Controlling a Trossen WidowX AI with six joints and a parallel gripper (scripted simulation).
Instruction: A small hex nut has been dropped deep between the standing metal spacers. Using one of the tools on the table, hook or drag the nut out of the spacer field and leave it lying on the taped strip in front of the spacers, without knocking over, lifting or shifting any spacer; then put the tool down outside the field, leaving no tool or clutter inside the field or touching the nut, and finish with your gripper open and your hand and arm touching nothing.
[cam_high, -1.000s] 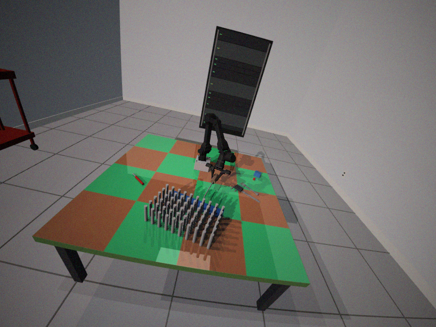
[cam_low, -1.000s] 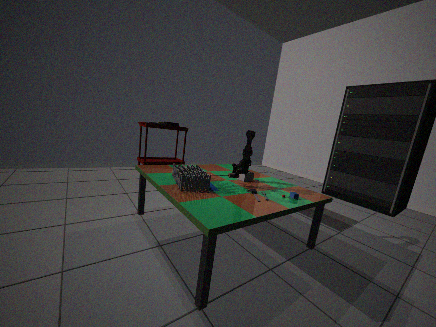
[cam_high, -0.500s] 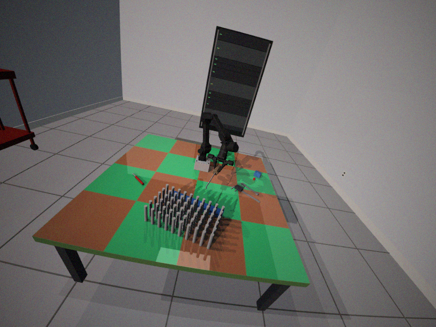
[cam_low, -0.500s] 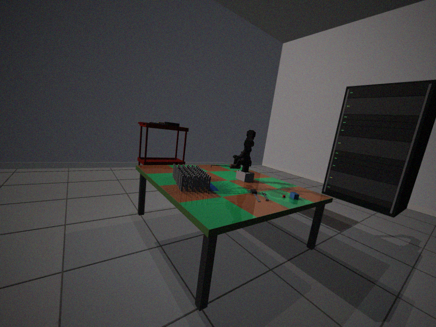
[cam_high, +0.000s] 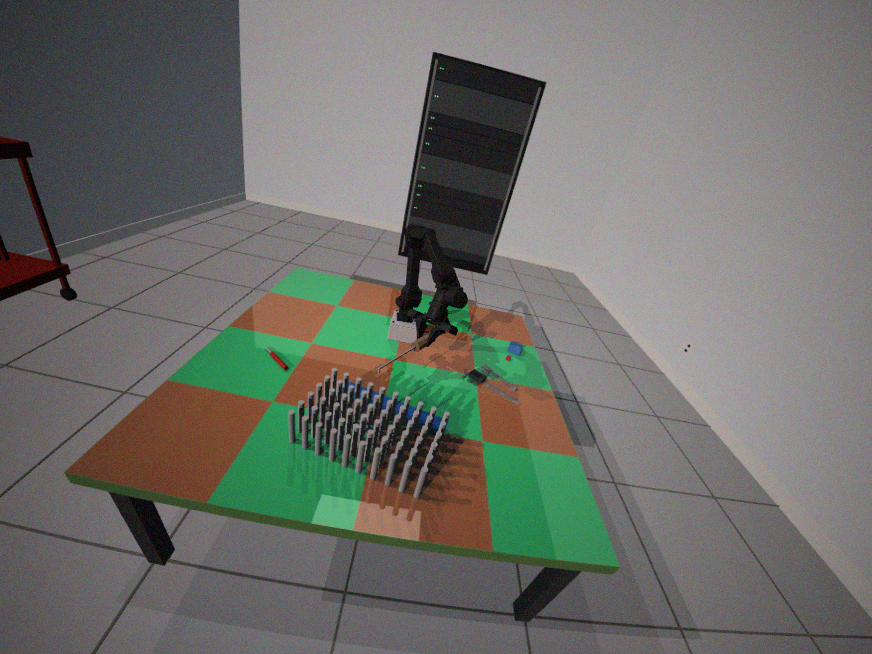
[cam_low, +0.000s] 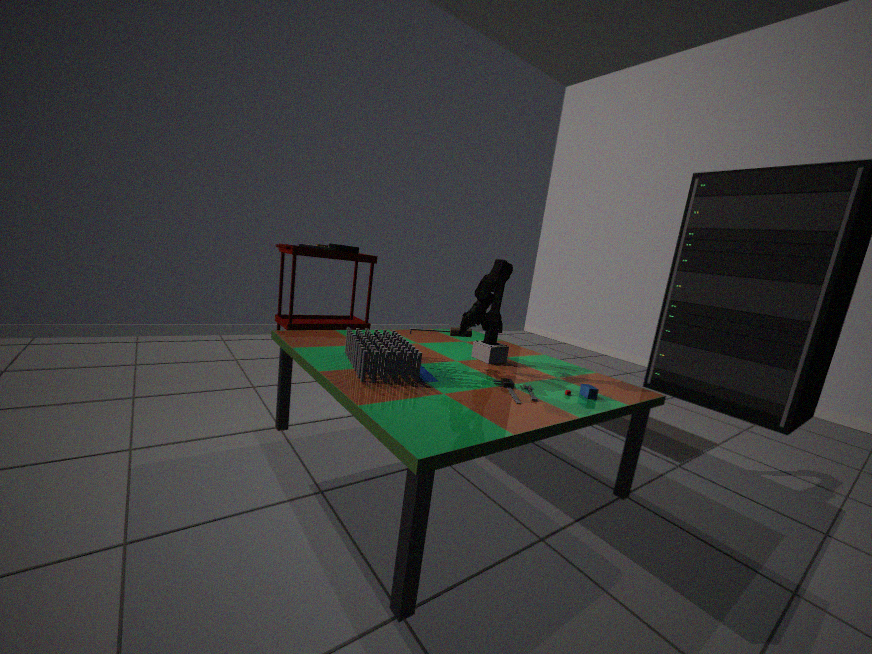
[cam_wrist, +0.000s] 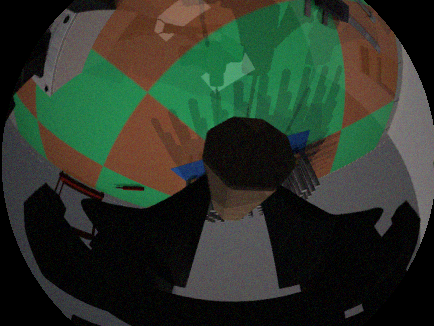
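Now: gripper tip 7 cm to the left of the hook tool and 7 cm short of it. Round my gripper tip: grey wrench 35 cm to the left, 15 cm below, 5 cm behind; then small red block 43 cm to the left, 19 cm behind, 14 cm below; then blue taped strip 16 cm ahead, 15 cm below, 9 cm to the right.
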